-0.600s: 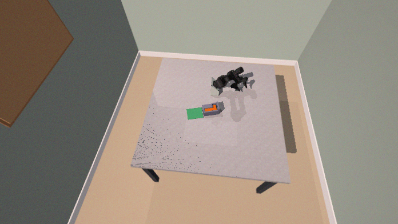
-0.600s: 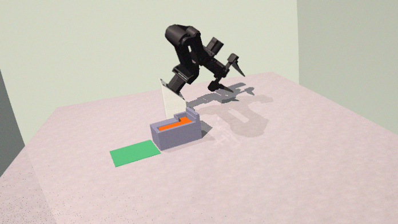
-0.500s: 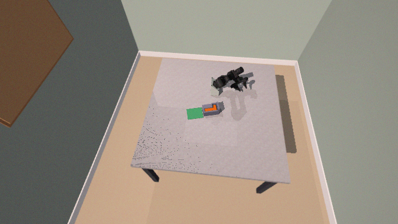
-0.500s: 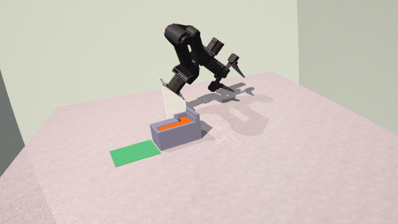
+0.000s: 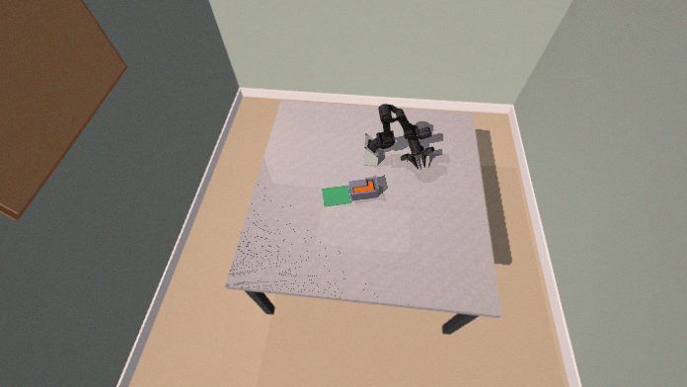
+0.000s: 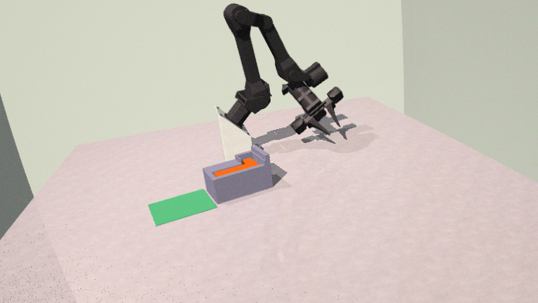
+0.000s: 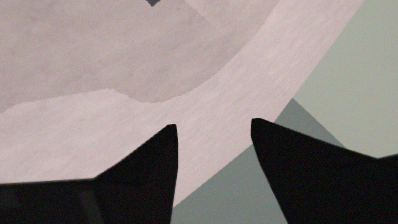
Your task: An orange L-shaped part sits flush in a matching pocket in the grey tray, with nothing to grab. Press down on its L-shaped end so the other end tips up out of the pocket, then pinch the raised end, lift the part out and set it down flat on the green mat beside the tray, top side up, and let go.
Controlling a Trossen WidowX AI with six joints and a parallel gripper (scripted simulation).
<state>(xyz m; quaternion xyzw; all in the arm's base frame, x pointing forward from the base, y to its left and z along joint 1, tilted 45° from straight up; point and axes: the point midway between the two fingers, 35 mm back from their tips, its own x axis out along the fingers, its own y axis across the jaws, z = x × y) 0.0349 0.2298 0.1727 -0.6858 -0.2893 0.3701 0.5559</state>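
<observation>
The orange L-shaped part lies 29 cm to the right of my gripper tip, 19 cm ahead of it and 1 cm below it. From my gripper tip the other things lie so: green mat 45 cm to the right, 24 cm ahead, 7 cm below.
</observation>
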